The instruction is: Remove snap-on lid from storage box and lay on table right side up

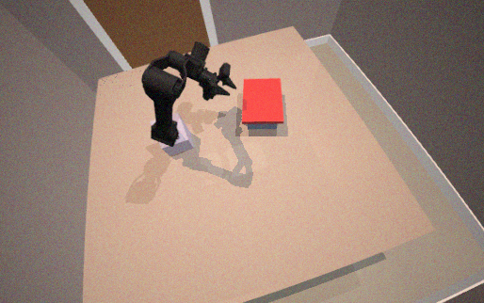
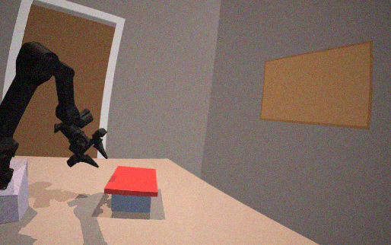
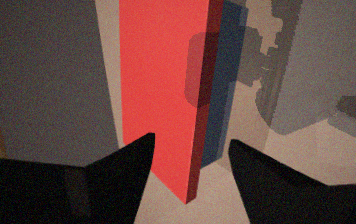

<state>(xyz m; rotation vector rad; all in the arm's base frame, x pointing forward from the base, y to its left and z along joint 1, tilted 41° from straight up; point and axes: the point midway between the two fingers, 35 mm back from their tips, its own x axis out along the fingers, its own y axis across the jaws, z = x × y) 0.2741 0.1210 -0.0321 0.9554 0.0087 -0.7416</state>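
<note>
The red lid lies 120 mm ahead of my gripper tip, 50 mm below it and 40 mm to the right of it. Also, from my gripper tip: box 120 mm ahead, 90 mm below, 40 mm to the right.
</note>
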